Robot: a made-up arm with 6 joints.
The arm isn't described. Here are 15 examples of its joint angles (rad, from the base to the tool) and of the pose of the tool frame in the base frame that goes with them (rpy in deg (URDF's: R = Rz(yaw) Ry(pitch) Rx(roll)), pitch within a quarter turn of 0, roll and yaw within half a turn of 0; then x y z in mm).
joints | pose
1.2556 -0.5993 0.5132 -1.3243 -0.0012 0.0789 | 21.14 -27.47 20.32 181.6 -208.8 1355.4
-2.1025 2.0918 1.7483 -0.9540 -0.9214 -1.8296 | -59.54 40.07 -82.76 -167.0 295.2 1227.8
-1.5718 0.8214 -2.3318 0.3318 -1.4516 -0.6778 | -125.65 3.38 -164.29 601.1 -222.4 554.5
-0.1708 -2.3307 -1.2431 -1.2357 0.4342 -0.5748 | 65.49 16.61 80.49 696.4 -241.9 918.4
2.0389 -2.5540 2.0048 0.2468 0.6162 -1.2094 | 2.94 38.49 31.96 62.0 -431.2 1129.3
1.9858 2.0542 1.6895 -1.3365 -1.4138 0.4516 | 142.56 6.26 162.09 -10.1 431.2 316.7
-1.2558 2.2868 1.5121 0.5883 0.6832 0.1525 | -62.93 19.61 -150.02 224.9 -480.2 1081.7
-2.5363 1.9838 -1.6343 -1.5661 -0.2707 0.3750 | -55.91 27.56 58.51 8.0 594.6 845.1
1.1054 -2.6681 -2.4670 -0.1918 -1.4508 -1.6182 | -131.34 -69.54 -14.78 -123.7 89.7 266.8
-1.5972 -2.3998 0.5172 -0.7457 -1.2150 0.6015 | 39.36 29.99 -108.79 -204.5 -526.6 1009.5
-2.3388 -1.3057 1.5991 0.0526 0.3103 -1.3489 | 95.23 -19.21 178.48 574.4 -12.2 361.7
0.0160 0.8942 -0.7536 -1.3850 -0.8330 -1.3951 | -18.12 -16.12 -61.54 -249.9 357.1 813.0
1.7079 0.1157 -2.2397 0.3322 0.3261 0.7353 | -28.37 40.53 -161.22 -250.4 -425.3 808.0
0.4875 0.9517 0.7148 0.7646 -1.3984 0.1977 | 27.55 62.16 5.73 711.1 15.8 921.2
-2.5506 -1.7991 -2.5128 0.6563 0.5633 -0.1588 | -45.36 33.55 27.66 232.2 280.9 1195.2
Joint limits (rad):
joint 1: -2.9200..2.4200
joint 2: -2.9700..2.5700
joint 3: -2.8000..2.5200
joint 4: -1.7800..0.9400
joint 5: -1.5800..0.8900
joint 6: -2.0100..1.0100
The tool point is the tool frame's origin. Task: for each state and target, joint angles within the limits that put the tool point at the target. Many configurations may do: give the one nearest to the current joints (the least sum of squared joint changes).
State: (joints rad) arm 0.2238 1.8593 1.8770 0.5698 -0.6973 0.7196
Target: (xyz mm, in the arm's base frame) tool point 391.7 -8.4 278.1
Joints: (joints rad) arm 0.7020 0.9737 2.1315 0.8664 -0.6521 0.1658
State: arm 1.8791 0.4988 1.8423 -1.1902 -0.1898 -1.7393
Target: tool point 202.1 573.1 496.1
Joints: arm 1.7717 1.1676 1.5886 -0.6307 -0.2845 -1.9168
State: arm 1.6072 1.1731 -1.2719 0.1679 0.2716 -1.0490
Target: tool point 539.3 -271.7 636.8
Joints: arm 2.2120 0.9926 -0.5076 0.6615 0.3423 -1.0100
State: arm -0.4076 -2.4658 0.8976 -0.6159 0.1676 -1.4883
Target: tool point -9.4 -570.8 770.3
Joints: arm -0.5876 -2.4781 1.4133 -0.0919 0.2815 -1.2697
